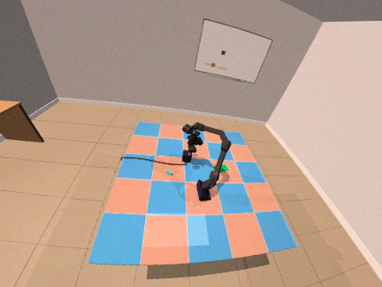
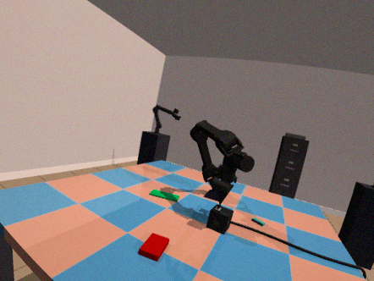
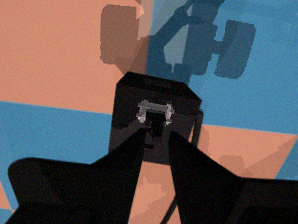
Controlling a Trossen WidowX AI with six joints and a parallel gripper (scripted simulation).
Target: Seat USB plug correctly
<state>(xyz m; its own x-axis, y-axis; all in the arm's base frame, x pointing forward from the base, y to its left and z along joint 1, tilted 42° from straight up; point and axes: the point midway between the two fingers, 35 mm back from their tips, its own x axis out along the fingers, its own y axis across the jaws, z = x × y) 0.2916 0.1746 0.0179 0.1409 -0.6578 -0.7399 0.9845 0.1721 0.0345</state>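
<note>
My gripper tip is now 20 mm above the USB plug. From my gripper tip the other things lie so: USB socket: 40 mm below; red block: 290 mm ahead, 90 mm to the right, 100 mm below; small teal piece: 180 mm behind, 150 mm to the left, 100 mm below.
</note>
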